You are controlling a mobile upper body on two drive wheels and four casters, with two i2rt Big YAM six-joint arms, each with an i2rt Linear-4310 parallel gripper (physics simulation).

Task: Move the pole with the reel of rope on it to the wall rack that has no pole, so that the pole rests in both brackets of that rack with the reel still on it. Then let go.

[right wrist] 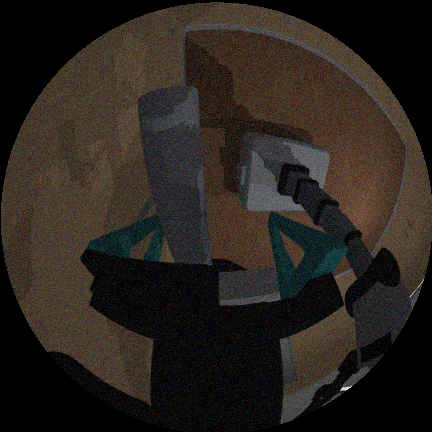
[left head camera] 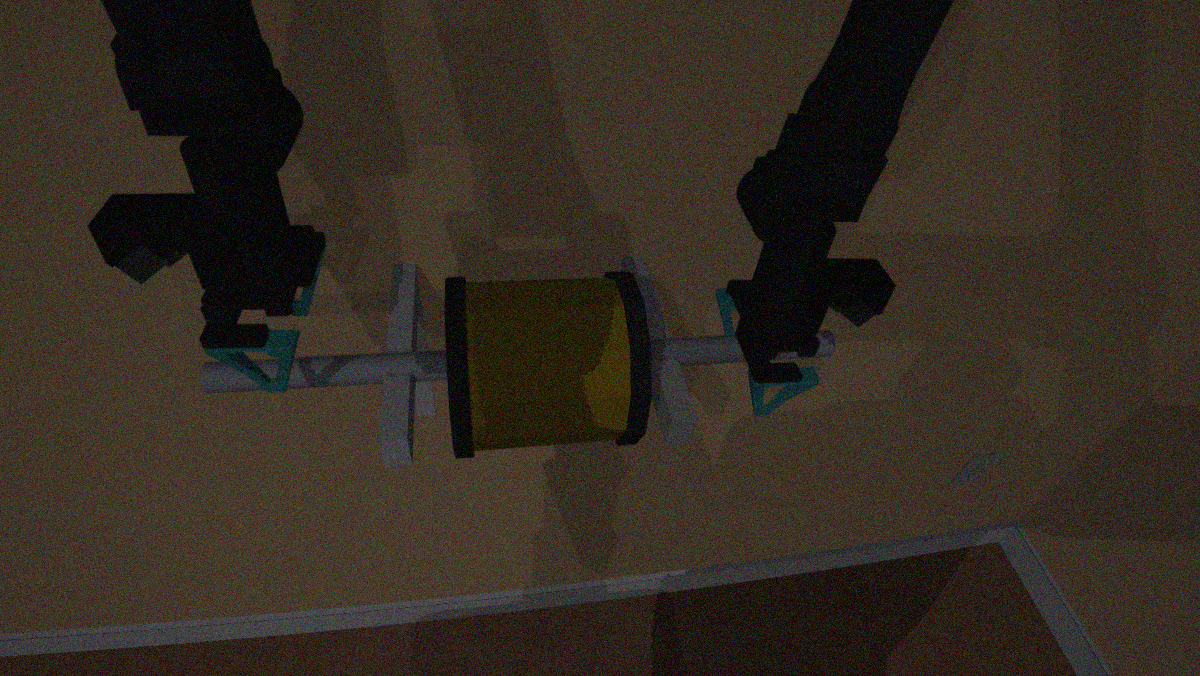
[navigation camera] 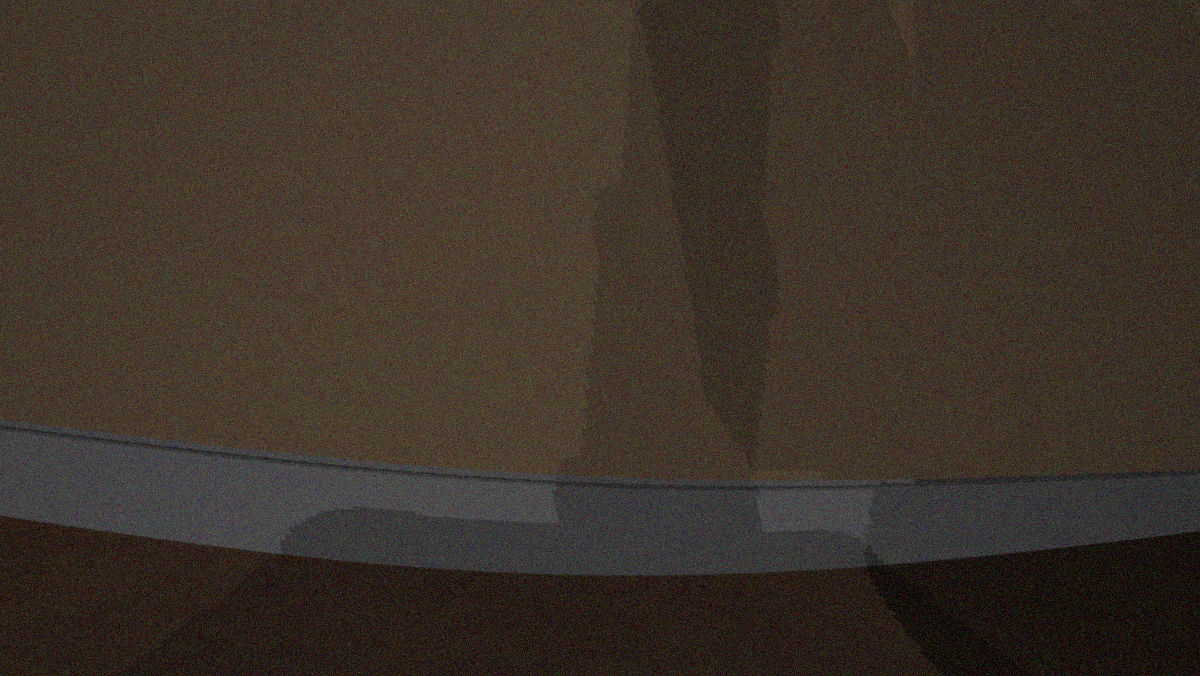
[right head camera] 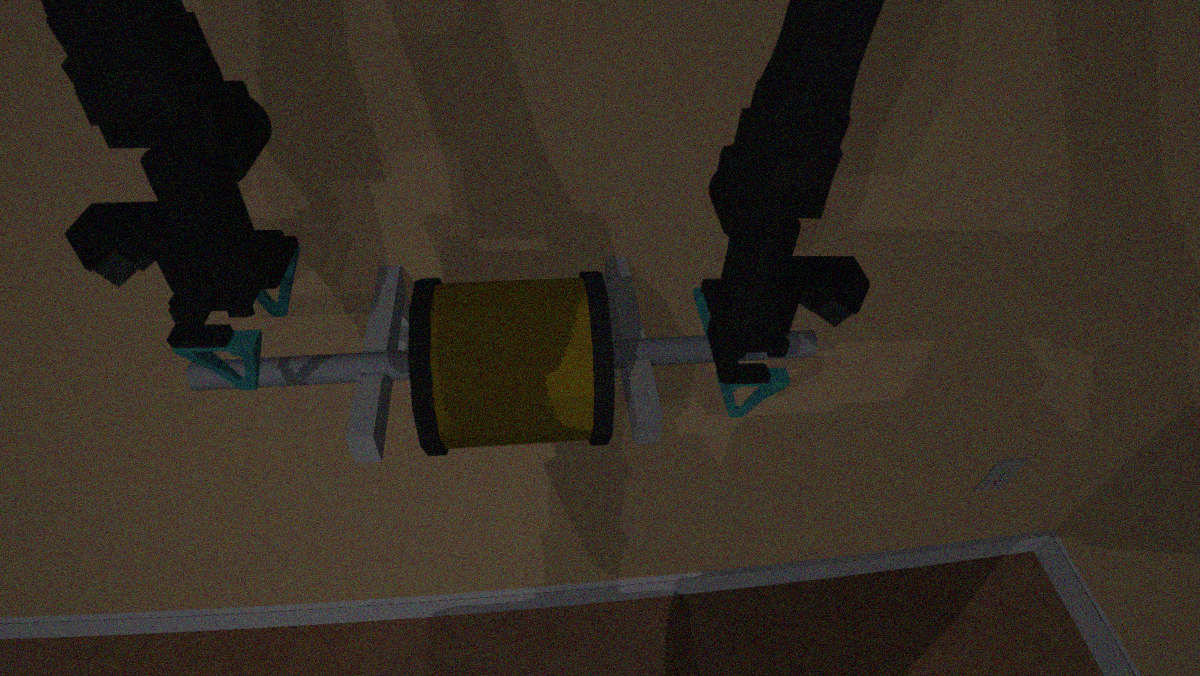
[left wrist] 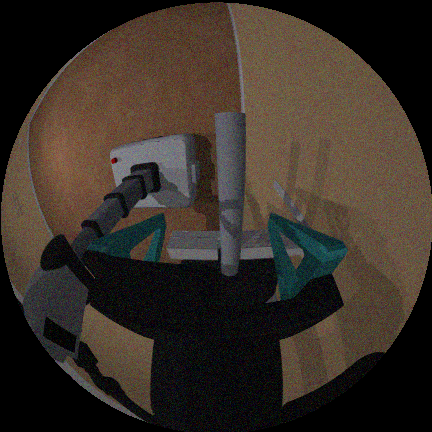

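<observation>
A grey pole lies level across a left bracket and a right bracket. The yellow reel with black flanges is on the pole between the brackets. My left gripper is open, its fingers on either side of the pole near its left end. My right gripper is open around the pole's right part, the pole nearer one finger. The rack without a pole does not show.
A white baseboard runs along the foot of the tan wall, above brown floor. It turns a corner at the lower right. A small wall plate is at the right. The robot's white base shows in both wrist views.
</observation>
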